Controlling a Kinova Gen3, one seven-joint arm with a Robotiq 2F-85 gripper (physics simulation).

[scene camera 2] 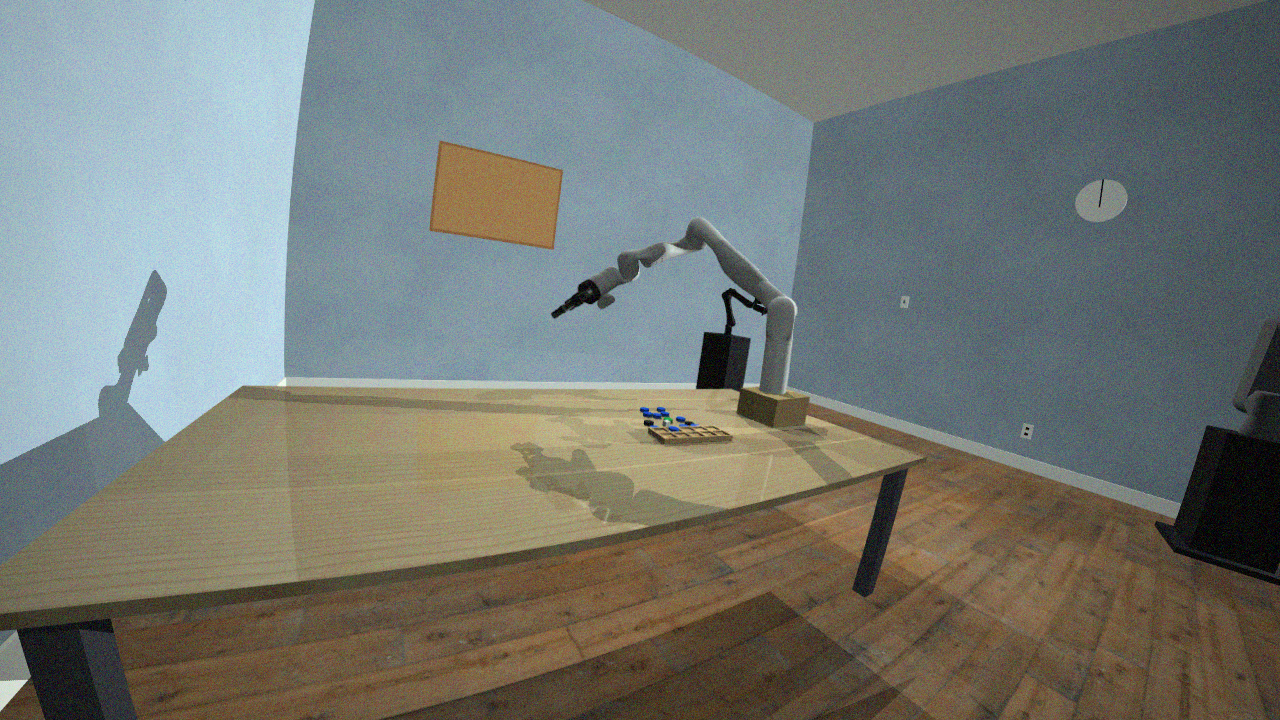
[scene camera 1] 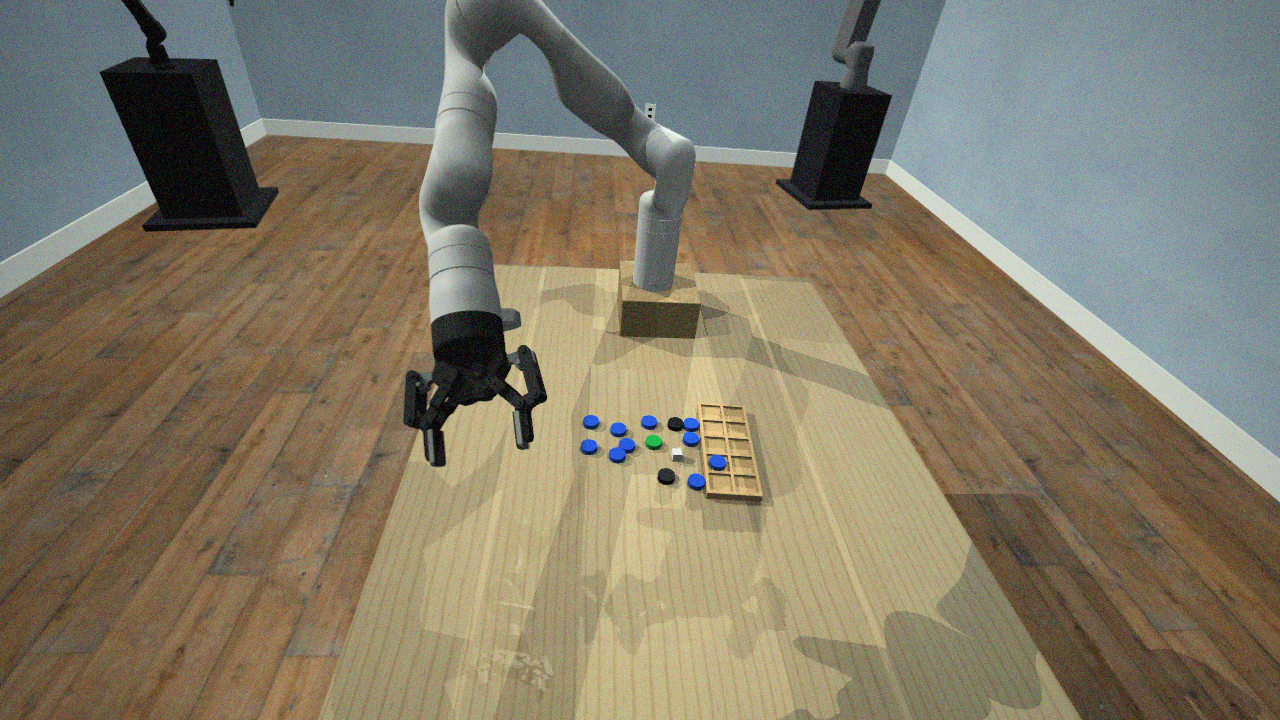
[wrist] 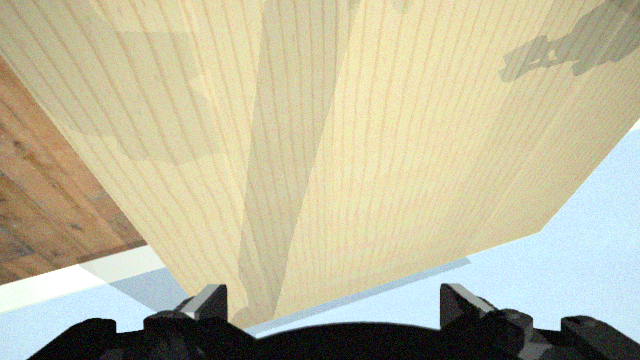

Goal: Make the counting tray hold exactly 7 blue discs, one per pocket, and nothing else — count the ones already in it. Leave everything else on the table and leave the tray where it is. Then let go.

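The wooden counting tray (scene camera 1: 733,496) (scene camera 2: 693,440) lies on the table, with two columns of pockets. One blue disc (scene camera 1: 717,462) (scene camera 2: 674,428) is in its left column in scene camera 1, near the front end. Several blue discs lie loose left of the tray, among them a far-left one (scene camera 1: 588,446), one by the front corner (scene camera 1: 696,481) and two near the tray's left edge (scene camera 1: 691,438) (scene camera 1: 691,424). My gripper (scene camera 1: 479,453) (scene camera 2: 556,315) (wrist: 333,308) is open and empty, high above the table and away from the discs. Tray and discs do not show in the wrist view.
A green disc (scene camera 1: 653,441), a white cube (scene camera 1: 676,454) and two black discs (scene camera 1: 675,423) (scene camera 1: 665,476) lie among the loose blue discs. The arm's wooden base block (scene camera 1: 657,317) (scene camera 2: 772,408) stands behind them. Black pedestals (scene camera 1: 186,143) (scene camera 1: 839,143) stand on the floor beyond the table.
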